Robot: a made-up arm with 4 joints. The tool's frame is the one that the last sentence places. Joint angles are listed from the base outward.
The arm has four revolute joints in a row. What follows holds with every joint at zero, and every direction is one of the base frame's. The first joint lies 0.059 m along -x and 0.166 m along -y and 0.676 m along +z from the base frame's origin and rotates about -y. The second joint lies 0.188 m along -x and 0.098 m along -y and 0.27 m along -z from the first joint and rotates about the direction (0.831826, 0.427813, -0.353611). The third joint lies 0.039 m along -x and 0.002 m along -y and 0.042 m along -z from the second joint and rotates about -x. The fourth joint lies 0.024 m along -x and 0.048 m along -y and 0.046 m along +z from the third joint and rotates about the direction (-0.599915, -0.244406, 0.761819). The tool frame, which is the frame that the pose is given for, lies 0.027 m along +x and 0.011 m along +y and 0.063 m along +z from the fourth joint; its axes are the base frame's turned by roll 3.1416, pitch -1.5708 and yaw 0 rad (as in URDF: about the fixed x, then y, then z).
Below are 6 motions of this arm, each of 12 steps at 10 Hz.
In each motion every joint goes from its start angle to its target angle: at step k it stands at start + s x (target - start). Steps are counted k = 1, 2, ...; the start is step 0. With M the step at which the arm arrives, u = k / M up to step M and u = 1 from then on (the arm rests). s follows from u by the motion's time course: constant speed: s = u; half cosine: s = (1 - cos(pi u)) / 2; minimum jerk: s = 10 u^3 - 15 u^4 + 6 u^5.
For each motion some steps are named. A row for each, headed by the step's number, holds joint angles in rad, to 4 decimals.
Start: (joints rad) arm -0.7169 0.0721 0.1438 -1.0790
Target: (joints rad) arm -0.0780 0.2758 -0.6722 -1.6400
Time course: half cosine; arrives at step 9
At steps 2, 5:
2: -0.6422 0.0959 0.0483 -1.1446
5: -0.3420 0.1916 -0.3350 -1.4082

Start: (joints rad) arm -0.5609 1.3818 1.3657 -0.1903
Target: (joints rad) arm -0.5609 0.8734 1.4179 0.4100
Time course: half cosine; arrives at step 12
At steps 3, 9, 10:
3: -0.5609 1.3073 1.3733 -0.1024
9: -0.5609 0.9479 1.4103 0.3221
10: -0.5609 0.9075 1.4144 0.3698

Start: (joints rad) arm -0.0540 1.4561 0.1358 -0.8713
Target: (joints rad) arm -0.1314 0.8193 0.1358 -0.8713
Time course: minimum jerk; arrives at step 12
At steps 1, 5, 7, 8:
1: -0.0544 1.4529 0.1358 -0.8713
5: -0.0808 1.2354 0.1358 -0.8713
7: -0.1046 1.0400 0.1358 -0.8713
8: -0.1152 0.9529 0.1358 -0.8713

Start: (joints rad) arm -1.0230 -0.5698 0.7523 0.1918
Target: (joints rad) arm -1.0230 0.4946 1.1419 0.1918
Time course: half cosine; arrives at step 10
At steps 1, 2, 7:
1: -1.0230 -0.5438 0.7618 0.1918
2: -1.0230 -0.4682 0.7895 0.1918
7: -1.0230 0.2752 1.0616 0.1918

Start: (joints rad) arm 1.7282 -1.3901 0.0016 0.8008
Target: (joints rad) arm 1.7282 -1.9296 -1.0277 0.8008
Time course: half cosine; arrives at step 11
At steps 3, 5, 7, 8, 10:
3: 1.7282 -1.4832 -0.1760 0.8008
5: 1.7282 -1.6215 -0.4398 0.8008
7: 1.7282 -1.7719 -0.7268 0.8008
8: 1.7282 -1.8365 -0.8501 0.8008
10: 1.7282 -1.9187 -1.0069 0.8008

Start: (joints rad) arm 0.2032 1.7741 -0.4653 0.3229
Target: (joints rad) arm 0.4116 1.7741 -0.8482 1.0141
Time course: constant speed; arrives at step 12
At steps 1, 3, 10, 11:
1: 0.2206 1.7741 -0.4972 0.3805
3: 0.2553 1.7741 -0.5610 0.4957
10: 0.3769 1.7741 -0.7844 0.8989
11: 0.3942 1.7741 -0.8163 0.9565

